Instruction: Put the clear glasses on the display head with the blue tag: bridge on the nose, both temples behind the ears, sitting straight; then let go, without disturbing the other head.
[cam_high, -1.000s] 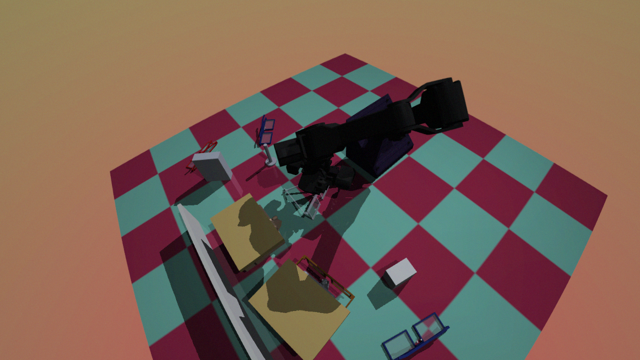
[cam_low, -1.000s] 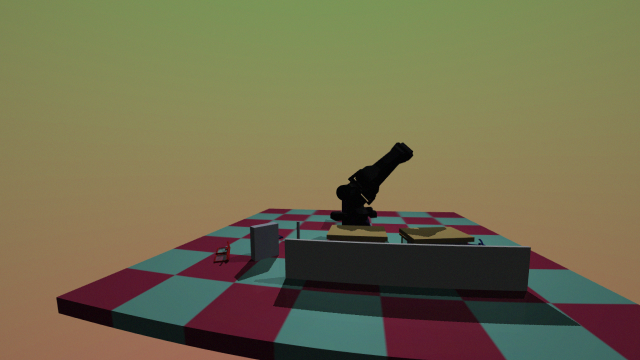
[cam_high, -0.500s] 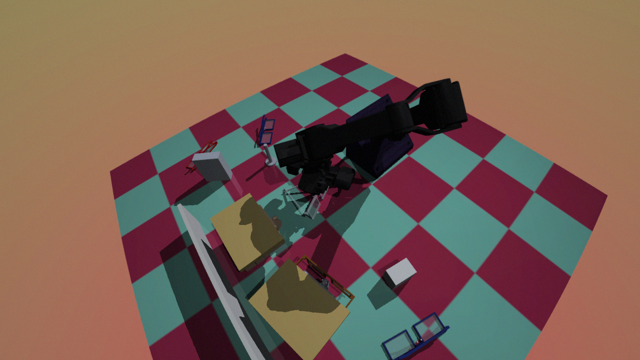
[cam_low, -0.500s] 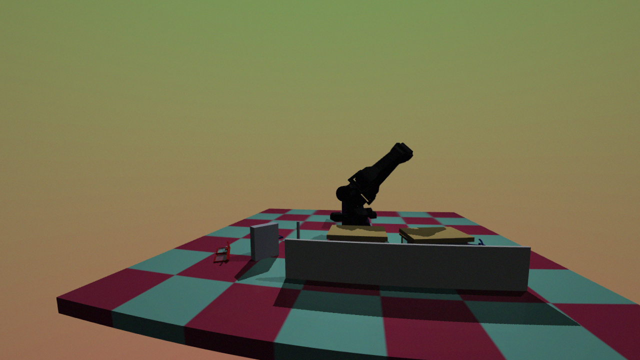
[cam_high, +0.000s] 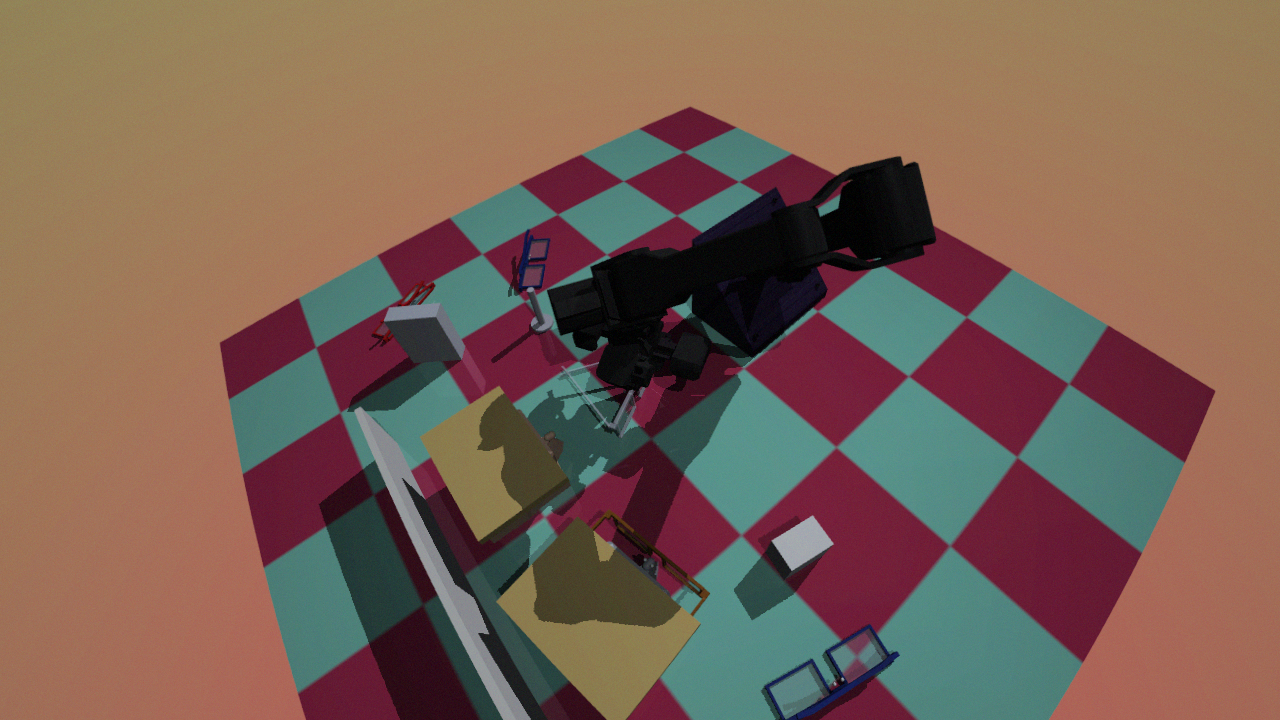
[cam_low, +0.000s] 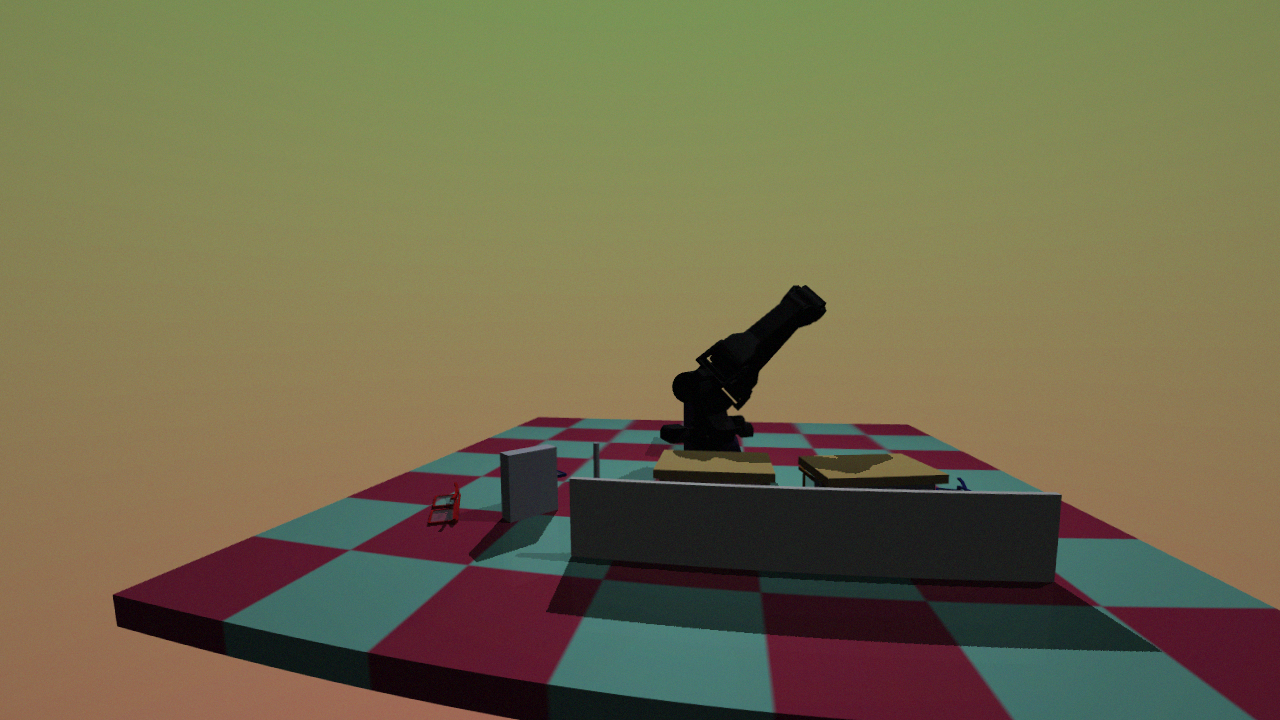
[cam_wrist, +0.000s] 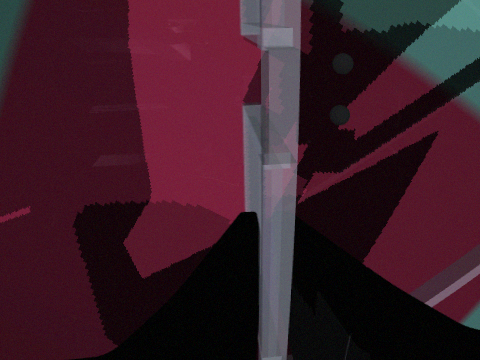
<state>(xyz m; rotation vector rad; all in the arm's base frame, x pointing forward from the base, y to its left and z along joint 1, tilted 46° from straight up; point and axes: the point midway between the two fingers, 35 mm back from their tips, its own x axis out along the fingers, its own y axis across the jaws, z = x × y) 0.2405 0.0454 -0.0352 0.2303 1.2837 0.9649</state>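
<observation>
The stand lies 22 cm to the right of my gripper tip, 6 cm ahead of it and 1 cm above it. The rest, counted from my gripper tip: long grey wall 37 cm ahead, 13 cm to the left, 4 cm above; grey block 29 cm to the right, 23 cm ahead, 4 cm above; skin-coloured display head 22 cm ahead, 4 cm above, 2 cm to the left.
</observation>
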